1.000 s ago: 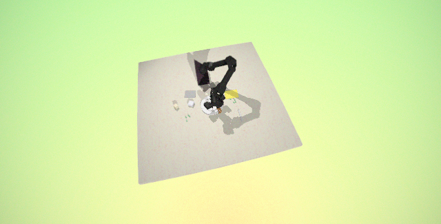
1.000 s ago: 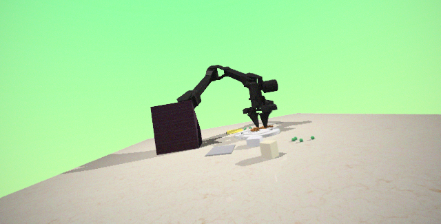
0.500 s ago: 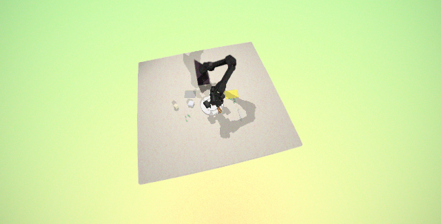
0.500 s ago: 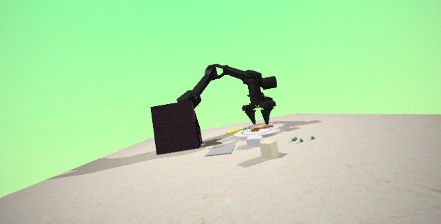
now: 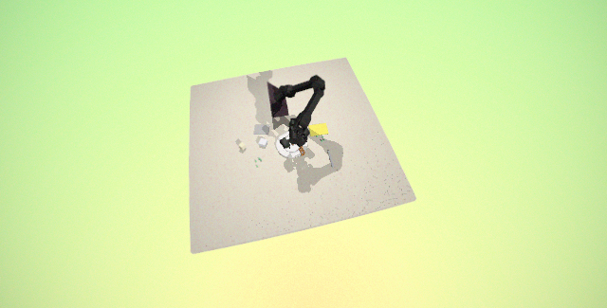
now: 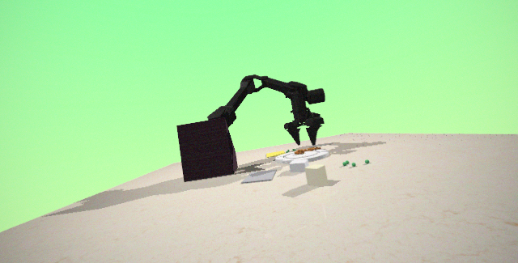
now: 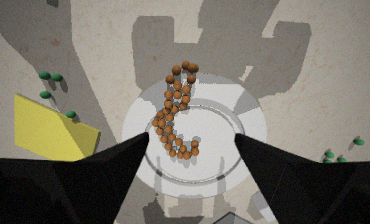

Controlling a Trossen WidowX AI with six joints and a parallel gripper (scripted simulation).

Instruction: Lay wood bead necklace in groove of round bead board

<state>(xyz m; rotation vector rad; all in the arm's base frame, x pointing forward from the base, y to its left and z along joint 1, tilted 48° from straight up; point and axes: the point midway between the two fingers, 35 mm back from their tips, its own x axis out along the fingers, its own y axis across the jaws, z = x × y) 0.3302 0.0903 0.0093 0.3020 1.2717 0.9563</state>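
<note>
The round white bead board is 3 cm behind my gripper tip, 2 cm to the right of it and 3 cm below it. The rest, counted from my gripper tip: thin white strip (12 cm ahead, 20 cm to the left, 4 cm below); yellow card (12 cm behind, 17 cm to the left, 4 cm below); grey flat plate (19 cm behind, 20 cm to the right, 4 cm below).
</note>
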